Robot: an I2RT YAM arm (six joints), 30 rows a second.
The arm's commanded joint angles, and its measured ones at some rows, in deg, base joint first. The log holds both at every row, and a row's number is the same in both.
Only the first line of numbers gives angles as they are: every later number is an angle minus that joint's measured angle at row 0.
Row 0, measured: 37.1, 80.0, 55.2, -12.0, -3.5, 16.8
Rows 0 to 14, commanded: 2.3, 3.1, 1.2, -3.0, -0.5, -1.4; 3.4, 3.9, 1.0, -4.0, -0.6, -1.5; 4.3, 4.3, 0.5, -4.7, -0.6, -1.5; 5.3, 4.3, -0.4, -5.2, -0.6, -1.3; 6.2, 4.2, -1.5, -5.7, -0.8, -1.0; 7.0, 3.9, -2.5, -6.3, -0.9, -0.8; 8.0, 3.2, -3.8, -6.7, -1.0, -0.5; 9.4, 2.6, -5.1, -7.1, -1.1, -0.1; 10.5, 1.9, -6.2, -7.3, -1.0, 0.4; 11.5, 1.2, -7.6, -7.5, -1.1, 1.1; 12.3, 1.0, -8.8, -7.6, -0.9, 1.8; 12.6, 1.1, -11.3, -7.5, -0.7, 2.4; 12.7, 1.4, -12.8, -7.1, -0.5, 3.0; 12.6, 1.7, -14.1, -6.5, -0.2, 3.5; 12.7, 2.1, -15.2, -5.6, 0.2, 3.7
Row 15, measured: 12.5, 1.6, -13.2, -5.4, -1.1, 1.5
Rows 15 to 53, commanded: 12.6, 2.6, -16.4, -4.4, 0.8, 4.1; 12.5, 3.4, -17.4, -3.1, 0.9, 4.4; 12.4, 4.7, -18.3, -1.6, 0.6, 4.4; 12.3, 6.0, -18.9, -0.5, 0.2, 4.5; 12.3, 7.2, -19.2, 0.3, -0.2, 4.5; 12.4, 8.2, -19.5, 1.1, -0.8, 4.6; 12.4, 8.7, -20.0, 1.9, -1.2, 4.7; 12.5, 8.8, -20.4, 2.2, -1.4, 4.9; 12.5, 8.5, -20.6, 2.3, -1.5, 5.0; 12.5, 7.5, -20.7, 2.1, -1.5, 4.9; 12.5, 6.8, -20.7, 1.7, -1.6, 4.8; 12.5, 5.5, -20.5, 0.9, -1.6, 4.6; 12.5, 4.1, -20.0, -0.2, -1.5, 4.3; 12.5, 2.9, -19.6, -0.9, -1.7, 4.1; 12.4, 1.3, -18.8, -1.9, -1.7, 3.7; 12.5, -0.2, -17.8, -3.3, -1.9, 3.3; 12.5, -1.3, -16.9, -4.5, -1.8, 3.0; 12.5, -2.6, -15.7, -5.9, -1.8, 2.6; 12.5, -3.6, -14.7, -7.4, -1.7, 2.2; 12.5, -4.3, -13.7, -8.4, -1.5, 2.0; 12.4, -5.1, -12.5, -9.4, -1.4, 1.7; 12.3, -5.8, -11.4, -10.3, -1.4, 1.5; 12.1, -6.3, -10.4, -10.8, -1.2, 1.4; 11.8, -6.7, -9.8, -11.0, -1.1, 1.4; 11.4, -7.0, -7.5, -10.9, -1.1, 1.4; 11.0, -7.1, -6.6, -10.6, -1.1, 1.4; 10.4, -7.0, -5.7, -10.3, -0.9, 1.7; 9.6, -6.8, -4.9, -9.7, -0.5, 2.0; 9.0, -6.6, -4.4, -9.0, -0.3, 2.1; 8.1, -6.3, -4.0, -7.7, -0.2, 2.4; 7.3, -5.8, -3.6, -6.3, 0.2, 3.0; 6.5, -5.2, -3.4, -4.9, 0.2, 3.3; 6.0, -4.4, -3.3, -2.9, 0.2, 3.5; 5.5, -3.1, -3.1, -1.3, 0.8, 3.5; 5.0, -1.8, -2.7, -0.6, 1.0, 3.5; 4.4, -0.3, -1.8, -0.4, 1.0, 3.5; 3.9, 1.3, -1.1, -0.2, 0.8, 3.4; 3.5, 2.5, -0.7, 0.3, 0.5, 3.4; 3.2, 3.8, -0.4, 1.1, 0.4, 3.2
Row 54, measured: 3.8, 1.6, -1.2, -2.4, 0.2, 3.0
